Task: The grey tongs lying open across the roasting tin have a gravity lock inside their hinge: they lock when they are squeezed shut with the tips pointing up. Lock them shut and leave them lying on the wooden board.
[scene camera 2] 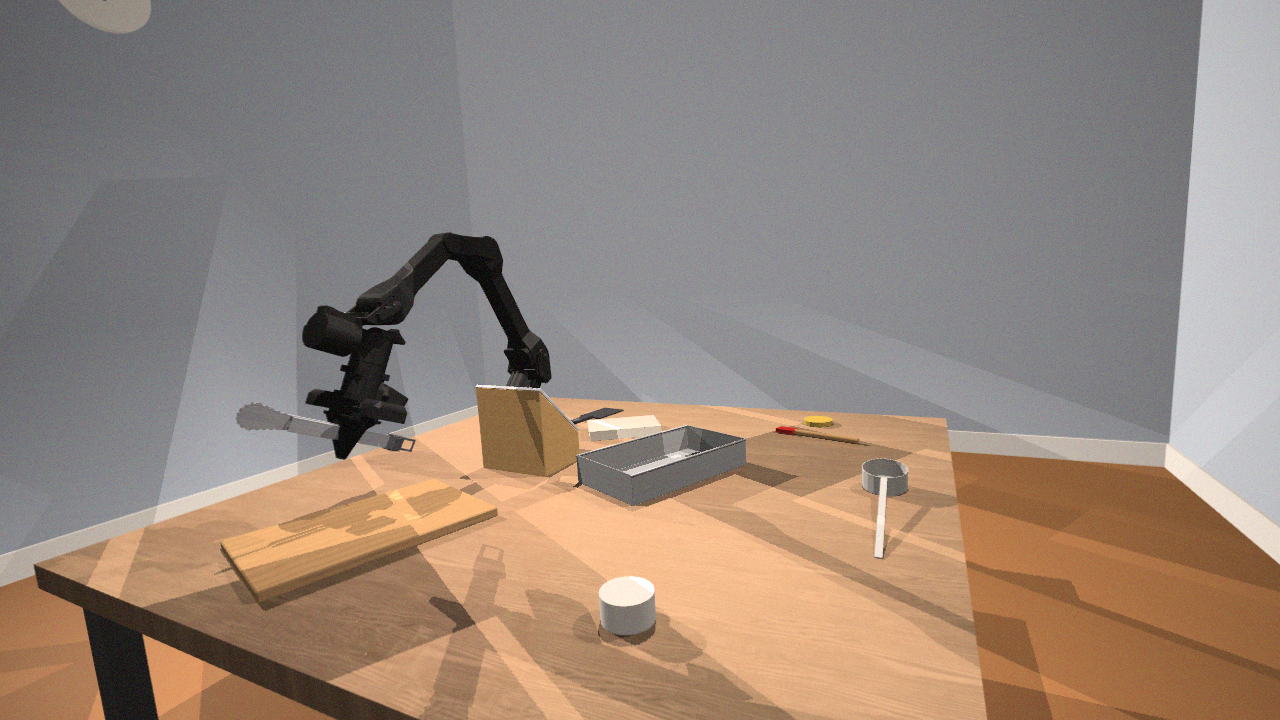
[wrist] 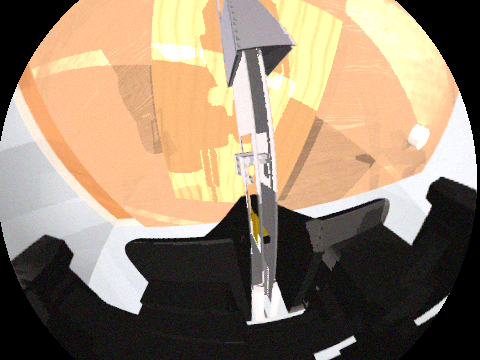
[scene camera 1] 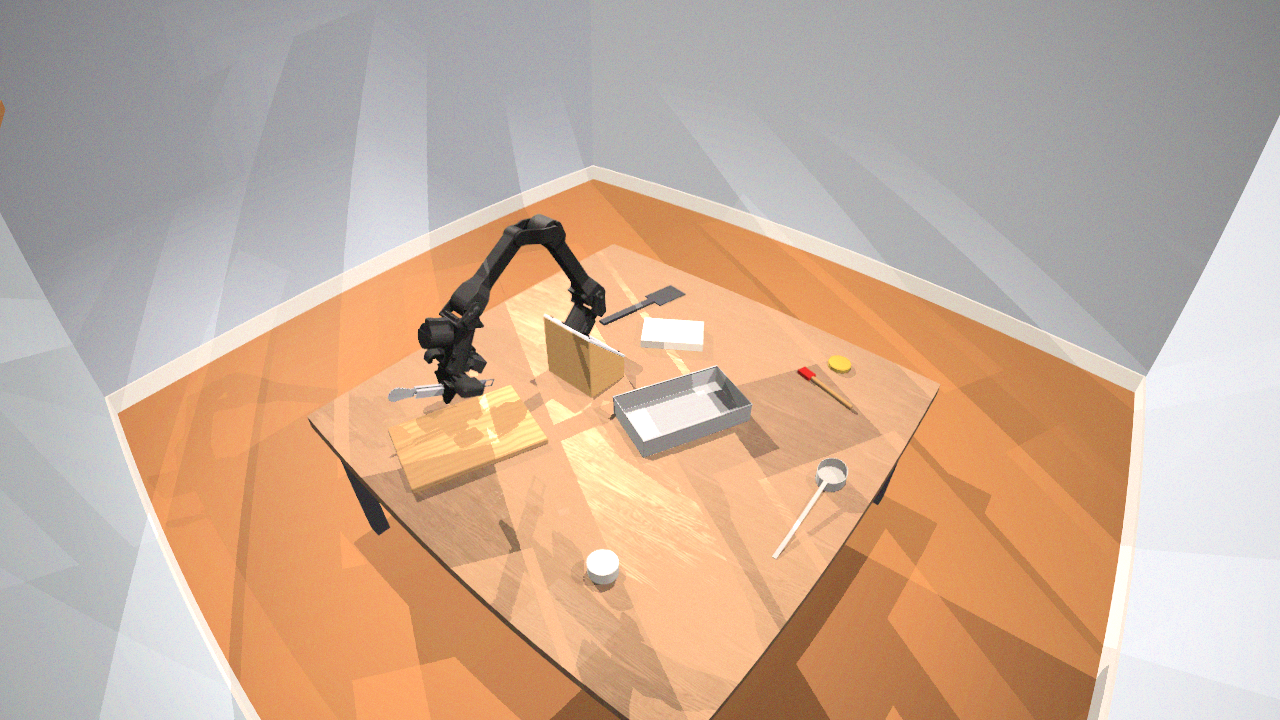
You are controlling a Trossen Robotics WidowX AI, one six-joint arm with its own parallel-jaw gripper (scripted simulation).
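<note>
A white block is visible in scene camera 1 (scene camera 1: 674, 334) and in scene camera 2 (scene camera 2: 628, 427), but in the wrist view the block is out of frame. The dark spatula (scene camera 1: 664, 295) is likewise out of frame in the wrist view. A ladle (scene camera 1: 831, 475) (scene camera 2: 885, 477) is part of the scene, as are a wooden board (scene camera 2: 273, 561) and a grey roasting tin (scene camera 2: 635, 471). The gripper itself appears in scene camera 1 (scene camera 1: 446, 402), in scene camera 2 (scene camera 2: 340, 458) and in the wrist view (wrist: 248, 200).
</note>
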